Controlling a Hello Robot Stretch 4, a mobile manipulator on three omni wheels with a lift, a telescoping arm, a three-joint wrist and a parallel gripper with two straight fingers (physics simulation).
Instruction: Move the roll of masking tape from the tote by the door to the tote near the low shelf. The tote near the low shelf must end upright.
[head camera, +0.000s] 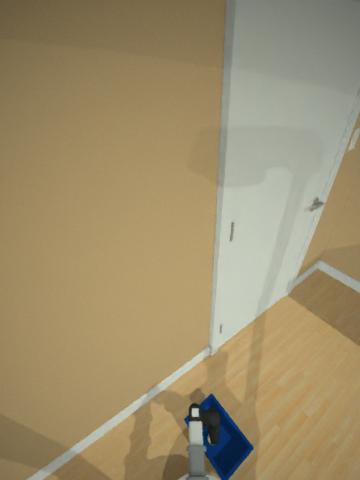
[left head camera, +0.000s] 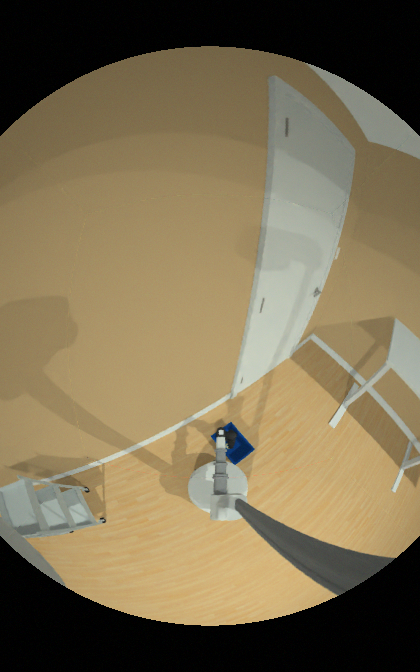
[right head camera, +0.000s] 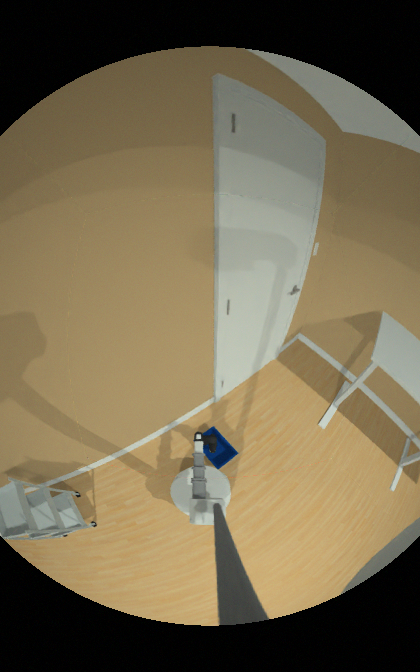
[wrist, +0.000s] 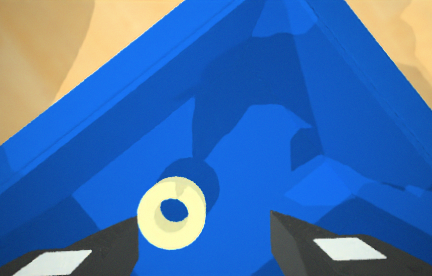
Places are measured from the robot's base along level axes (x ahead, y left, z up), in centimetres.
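Pixels of known places: gripper, fingertip midpoint: (wrist: 205, 233).
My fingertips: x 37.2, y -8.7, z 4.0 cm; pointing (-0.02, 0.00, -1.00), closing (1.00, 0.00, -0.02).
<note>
Ahead of a thing's pixels: the offset from my fingertips to its middle. "spot": to the spot under its first point. Level surfaces: height alone.
The roll of masking tape {dz -5.2, dx -2.6, dy +0.0 cm} (wrist: 170, 240), a pale yellow ring, lies in the blue tote by the door {dz -0.8, dx -2.1, dy -2.2 cm} (head camera: 232, 457) (left head camera: 240, 452) (right head camera: 223, 456) (wrist: 115, 80). Its hole faces the wrist camera. My gripper (head camera: 214, 441) (left head camera: 230, 442) (right head camera: 212, 448) (wrist: 205, 233) is open and points down into the tote. In the wrist view the roll shows beside the left fingertip, left of the middle of the gap, with its outer edge at that fingertip. Whether they touch I cannot tell. The right finger is well apart from the roll. The tote near the low shelf does not show.
A white door {spot: dz +140.8, dx +53.7, dy -18.8 cm} (head camera: 270, 100) (left head camera: 300, 200) (right head camera: 265, 210) and a tan wall stand beyond the tote. A white table {dz +88.2 cm} (left head camera: 407, 350) (right head camera: 400, 345) stands at the right. A grey wheeled cart {spot: dz +62.7, dx -74.8, dy +106.8 cm} (left head camera: 35, 505) (right head camera: 21, 505) stands at the lower left. My round base (left head camera: 200, 487) (right head camera: 180, 492) is close to the tote.
</note>
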